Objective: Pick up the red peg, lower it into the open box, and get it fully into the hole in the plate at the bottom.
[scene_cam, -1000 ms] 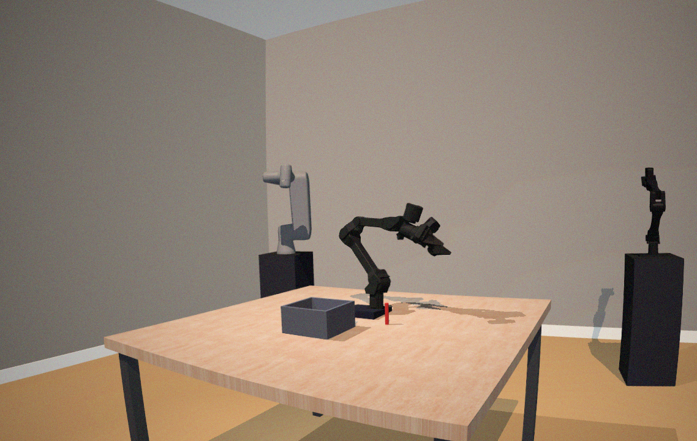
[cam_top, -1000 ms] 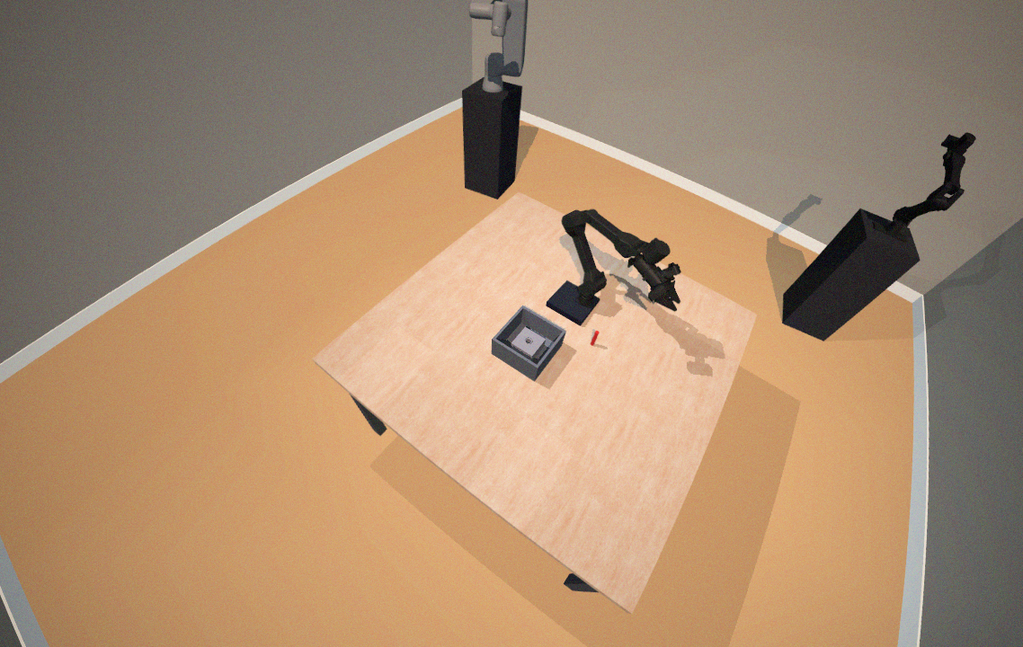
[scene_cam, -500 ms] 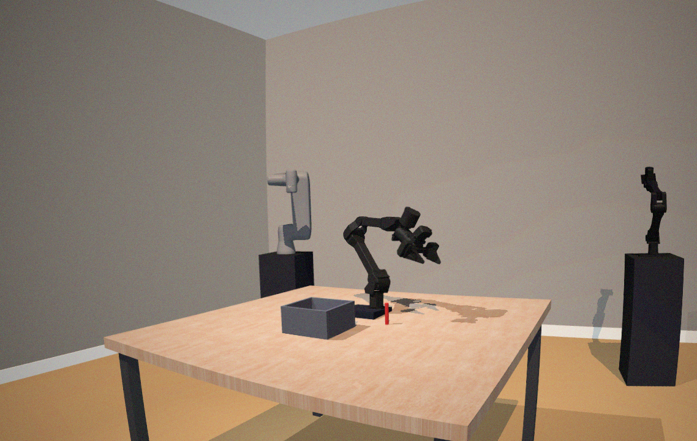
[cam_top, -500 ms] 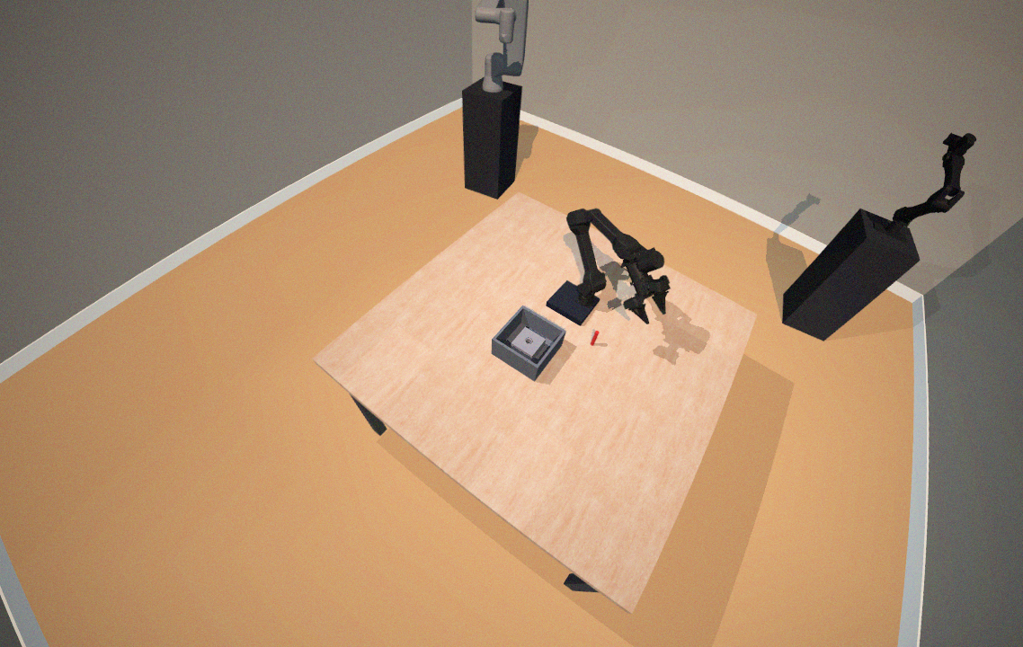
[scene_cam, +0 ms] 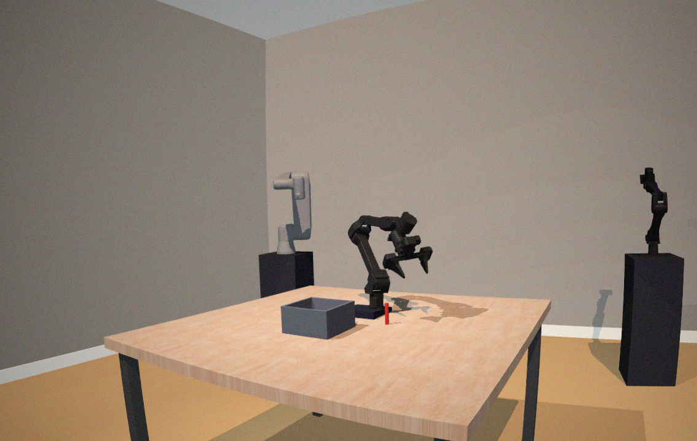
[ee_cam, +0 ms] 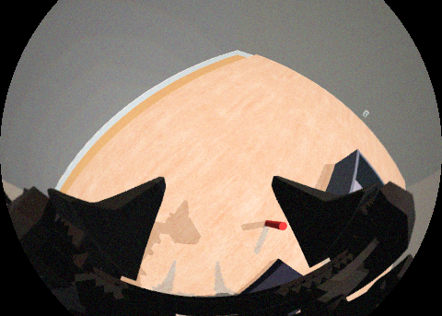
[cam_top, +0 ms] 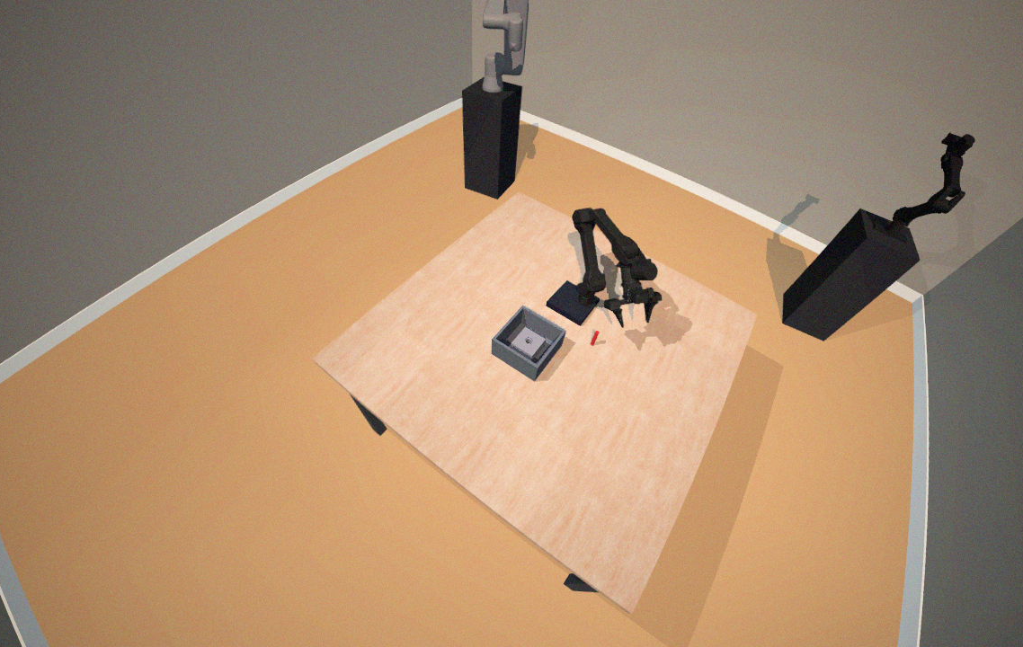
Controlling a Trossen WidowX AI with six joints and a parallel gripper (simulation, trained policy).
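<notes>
My gripper tip is now 10 mm short of the red peg, 110 mm to the left of it and 140 mm above it. The rest, counted from my gripper tip: grey box 160 mm ahead, 320 mm to the right, 160 mm below; light plate 160 mm ahead, 320 mm to the right, 140 mm below.
</notes>
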